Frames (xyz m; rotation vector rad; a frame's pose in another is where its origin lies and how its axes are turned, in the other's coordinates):
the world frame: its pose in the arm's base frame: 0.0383 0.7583 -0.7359 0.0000 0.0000 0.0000
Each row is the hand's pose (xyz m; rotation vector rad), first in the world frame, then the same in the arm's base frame.
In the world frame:
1: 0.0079 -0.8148 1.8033 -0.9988 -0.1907 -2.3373
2: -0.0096 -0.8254 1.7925 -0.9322 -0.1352 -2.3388
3: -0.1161 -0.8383 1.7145 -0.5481 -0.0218 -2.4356
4: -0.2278 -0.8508 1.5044 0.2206 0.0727 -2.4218
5: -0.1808 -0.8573 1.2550 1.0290 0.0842 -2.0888
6: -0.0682 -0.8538 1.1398 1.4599 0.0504 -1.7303
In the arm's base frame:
1: 0.0462 -0.0565 1.0674 -0.9988 -0.1907 -2.3373
2: 0.0287 -0.0671 1.0566 -0.9322 -0.1352 -2.3388
3: -0.0778 -0.0800 0.9786 -0.5481 -0.0218 -2.4356
4: -0.1895 -0.0925 0.7685 0.2206 0.0727 -2.4218
5: -0.1425 -0.0990 0.5191 1.0290 0.0842 -2.0888
6: -0.0299 -0.0955 0.4039 1.4599 0.0504 -1.7303

